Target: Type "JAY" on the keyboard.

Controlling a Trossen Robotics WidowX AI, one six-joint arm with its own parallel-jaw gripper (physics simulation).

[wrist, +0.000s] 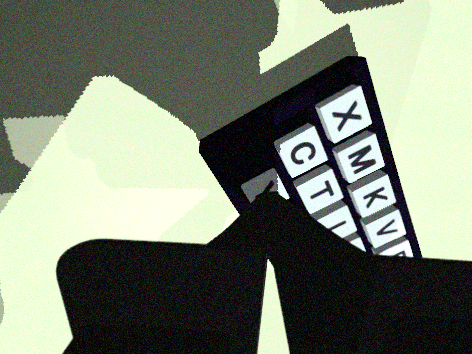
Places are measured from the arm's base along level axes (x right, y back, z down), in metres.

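Where they show: gripper, between the fingertips: [268, 204].
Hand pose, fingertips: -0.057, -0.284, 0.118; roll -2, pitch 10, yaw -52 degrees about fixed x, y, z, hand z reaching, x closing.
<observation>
Each offset is from my fingertips to the top centre of the thing, as dx, dy, dz. Level surfaces: height alone.
The black keyboard @[+0.069, -0.011, -0.003] [240, 145] lies slanted at the centre right, with white keys in rows. The X key @[-0.014, -0.042, -0.003] [347, 114], C key @[-0.012, -0.023, -0.003] [302, 152], M key @[+0.005, -0.040, -0.003] [361, 157], T key @[+0.007, -0.020, -0.003] [325, 191], K key @[+0.024, -0.037, -0.003] [375, 196] and V key @[+0.043, -0.034, -0.003] [387, 227] show. The Y key @[-0.005, -0.002, +0.000] [257, 186] is partly shaded and its lower part is hidden behind the fingertips. My gripper [268, 204] is shut and empty, its tips over the Y key; I cannot tell if they touch it. No J or A key shows; the near part of the keyboard is hidden behind the fingers.
A pale green surface @[dz +0.013] [440, 150] lies around the keyboard. Large dark shadows [150, 45] fall across it at the upper left and along the keyboard's far edge. The black fingers cover the lower part of the view.
</observation>
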